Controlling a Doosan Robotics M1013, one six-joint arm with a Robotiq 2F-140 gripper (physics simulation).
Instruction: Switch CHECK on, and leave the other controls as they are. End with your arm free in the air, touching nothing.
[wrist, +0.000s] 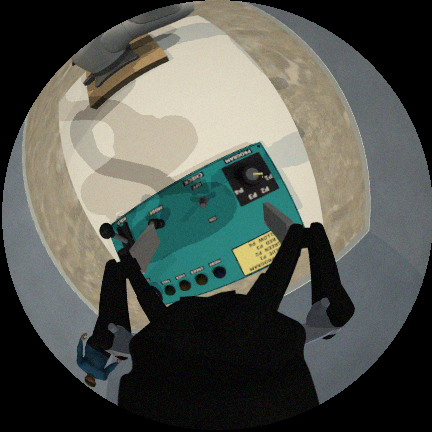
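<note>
A teal control panel (201, 249) and the gripper (208, 223) are visible.
</note>
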